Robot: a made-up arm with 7 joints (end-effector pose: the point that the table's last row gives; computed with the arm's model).
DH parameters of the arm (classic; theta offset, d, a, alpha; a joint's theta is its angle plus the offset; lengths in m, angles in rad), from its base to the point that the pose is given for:
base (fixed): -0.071 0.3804 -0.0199 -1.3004
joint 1: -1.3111 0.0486 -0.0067 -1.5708
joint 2: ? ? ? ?
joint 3: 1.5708 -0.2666 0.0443 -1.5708
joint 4: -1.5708 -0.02 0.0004 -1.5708
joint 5: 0 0.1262 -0.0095 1.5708
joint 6: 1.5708 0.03 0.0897 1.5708
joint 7: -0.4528 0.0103 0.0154 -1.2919
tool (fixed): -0.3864 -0.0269 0 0
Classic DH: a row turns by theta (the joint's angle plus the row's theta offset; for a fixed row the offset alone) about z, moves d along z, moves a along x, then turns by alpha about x.
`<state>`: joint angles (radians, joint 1 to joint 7).
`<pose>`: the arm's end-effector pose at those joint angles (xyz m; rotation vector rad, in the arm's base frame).
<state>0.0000 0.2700 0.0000 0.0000 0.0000 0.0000 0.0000</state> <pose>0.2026 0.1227 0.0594 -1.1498 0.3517 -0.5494</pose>
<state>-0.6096 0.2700 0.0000 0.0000 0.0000 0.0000 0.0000</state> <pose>0.3583 0.0623 0.2371 -0.9523 -0.0745 -1.0070</pose>
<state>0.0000 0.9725 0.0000 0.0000 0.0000 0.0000 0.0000</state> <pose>0.2297 0.2754 0.1653 -0.4646 0.5879 -0.5227</pose>
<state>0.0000 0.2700 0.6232 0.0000 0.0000 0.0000 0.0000</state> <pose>0.1764 0.2741 0.1094 -0.9940 -0.0903 -0.1014</pose>
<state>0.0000 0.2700 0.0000 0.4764 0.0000 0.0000 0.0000</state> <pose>0.1525 0.1493 -0.0268 -1.2538 0.6757 -0.1654</pose>
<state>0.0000 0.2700 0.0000 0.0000 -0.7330 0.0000 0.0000</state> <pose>0.2027 0.1180 0.0599 -1.8442 0.0389 -0.5269</pose>
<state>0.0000 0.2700 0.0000 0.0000 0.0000 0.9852 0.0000</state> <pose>0.1463 0.1436 -0.0040 -1.3123 1.0066 0.2709</pose>
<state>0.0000 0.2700 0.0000 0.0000 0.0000 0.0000 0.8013</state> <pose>0.2234 0.1333 0.0571 -0.9382 -0.2131 0.0254</pose>
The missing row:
joint 2: 1.2915 0.0322 -0.02 1.5708
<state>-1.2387 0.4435 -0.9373 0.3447 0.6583 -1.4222 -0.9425</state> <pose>0.2774 -0.0623 0.2904 1.8497 0.8880 -2.1636</pose>
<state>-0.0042 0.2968 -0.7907 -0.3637 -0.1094 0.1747 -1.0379</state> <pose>0.1020 -0.0302 0.0986 -1.1717 1.5785 -2.0929</pose>
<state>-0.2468 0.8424 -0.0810 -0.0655 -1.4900 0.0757 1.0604</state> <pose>0.3086 0.2024 0.1746 -1.7786 -0.3107 0.3353</pose>
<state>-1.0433 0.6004 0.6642 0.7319 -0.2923 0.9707 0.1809</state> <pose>0.4053 0.2617 0.2701 -1.8457 0.0515 0.2011</pose>
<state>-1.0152 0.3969 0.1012 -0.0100 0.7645 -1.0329 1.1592</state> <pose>0.3062 0.0088 0.4334 -0.0298 -1.7731 -1.3524</pose>
